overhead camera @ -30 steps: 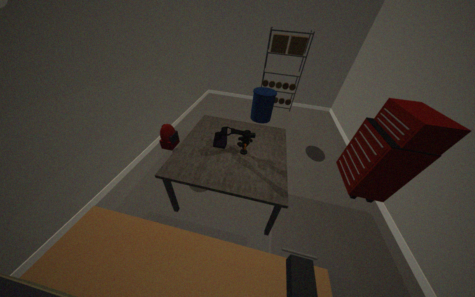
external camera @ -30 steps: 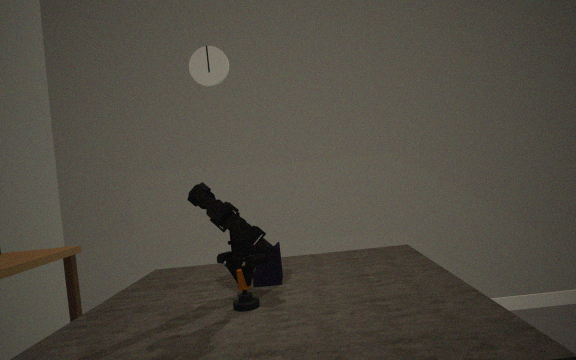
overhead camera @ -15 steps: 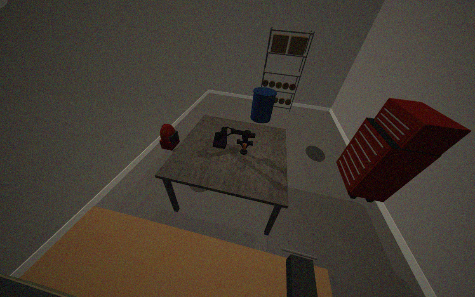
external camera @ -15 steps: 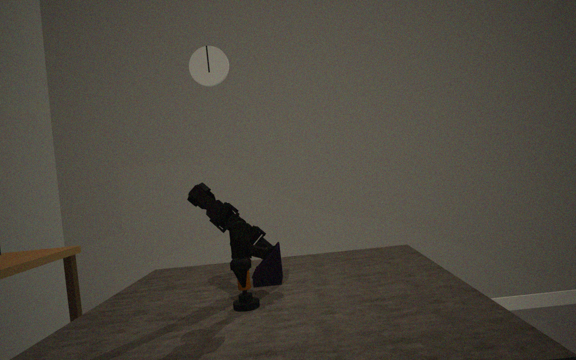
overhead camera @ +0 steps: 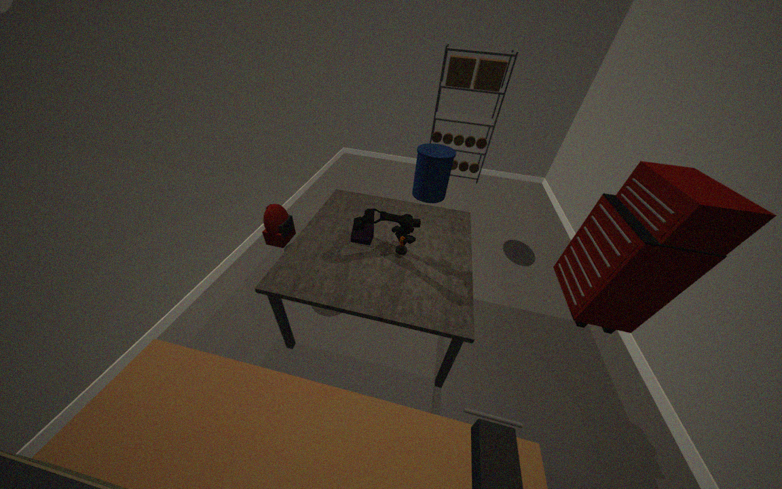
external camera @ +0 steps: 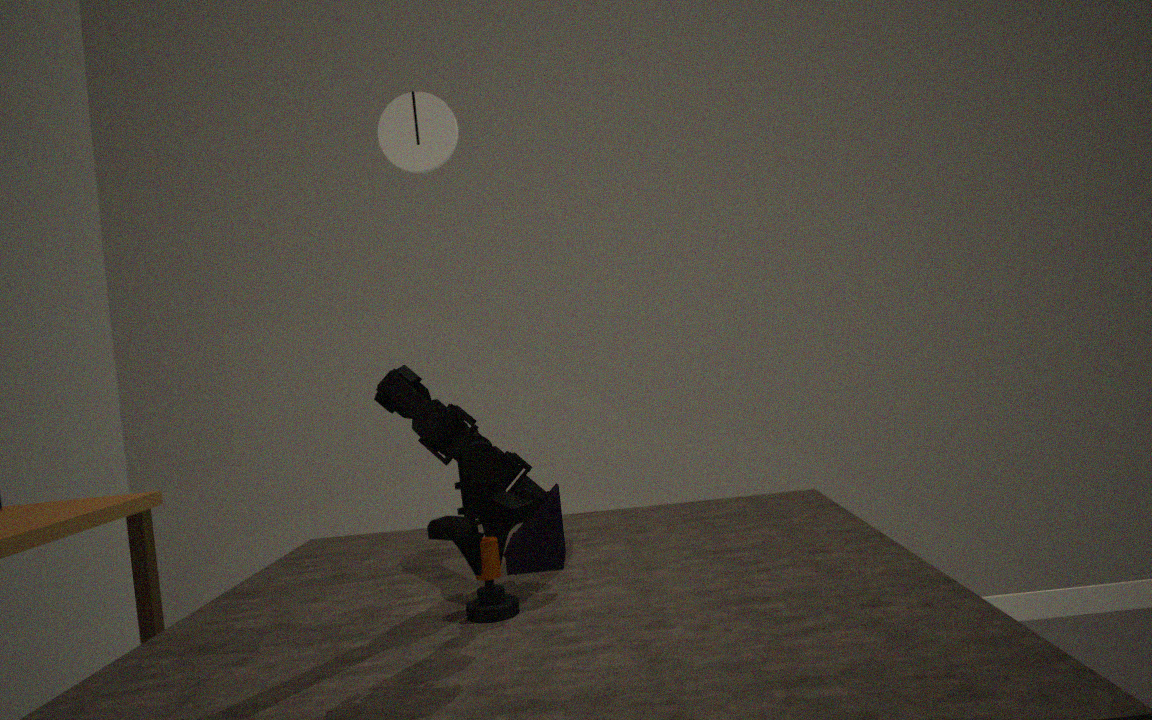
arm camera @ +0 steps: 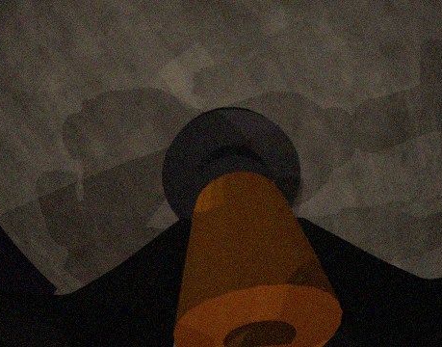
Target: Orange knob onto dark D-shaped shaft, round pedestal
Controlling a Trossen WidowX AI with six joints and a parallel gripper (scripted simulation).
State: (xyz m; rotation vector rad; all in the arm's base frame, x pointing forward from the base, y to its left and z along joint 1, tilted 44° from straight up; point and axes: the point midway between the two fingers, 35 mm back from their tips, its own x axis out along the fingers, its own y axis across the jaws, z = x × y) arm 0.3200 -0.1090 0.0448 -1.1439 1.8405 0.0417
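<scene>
Right now the dark round pedestal is 40 mm below my gripper tip. Also, from my gripper tip: orange knob (20 mm above).
</scene>
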